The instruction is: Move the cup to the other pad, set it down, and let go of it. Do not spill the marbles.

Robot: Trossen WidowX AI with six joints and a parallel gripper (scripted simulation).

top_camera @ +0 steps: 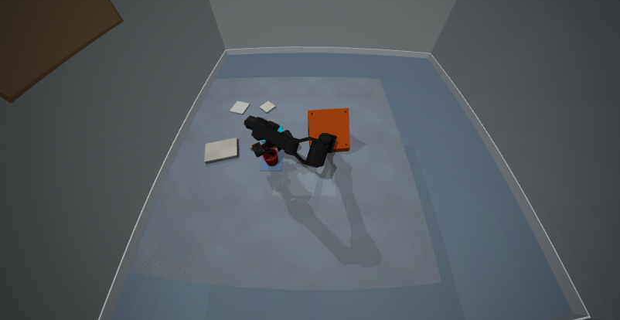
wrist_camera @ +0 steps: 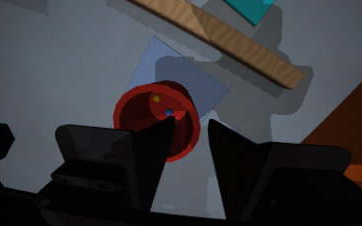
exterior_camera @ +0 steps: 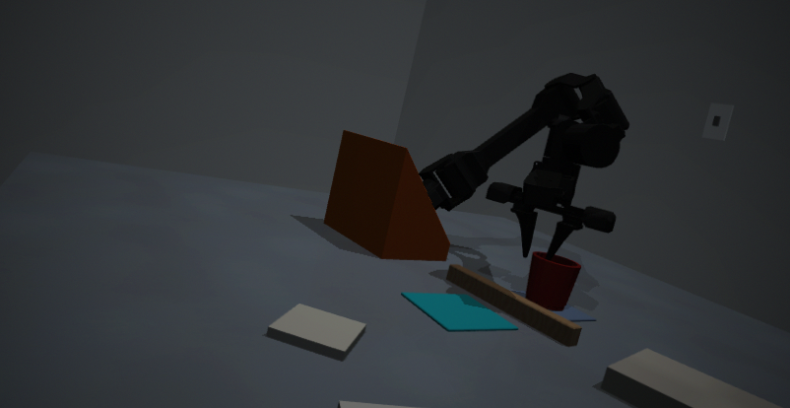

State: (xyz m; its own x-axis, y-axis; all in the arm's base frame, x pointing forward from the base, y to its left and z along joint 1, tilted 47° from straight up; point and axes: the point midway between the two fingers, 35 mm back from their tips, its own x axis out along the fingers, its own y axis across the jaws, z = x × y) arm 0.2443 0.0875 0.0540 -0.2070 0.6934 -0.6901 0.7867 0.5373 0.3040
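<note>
The red cup lies 2 cm to the left of my gripper tip, 2 cm below it and 2 cm ahead of it. The rest, counted from my gripper tip: pale blue pad (7 cm below, 2 cm to the left, 2 cm ahead); then teal pad (16 cm to the right, 7 cm below, 7 cm ahead); then wooden bar (7 cm to the right, 6 cm below, 4 cm ahead).
</note>
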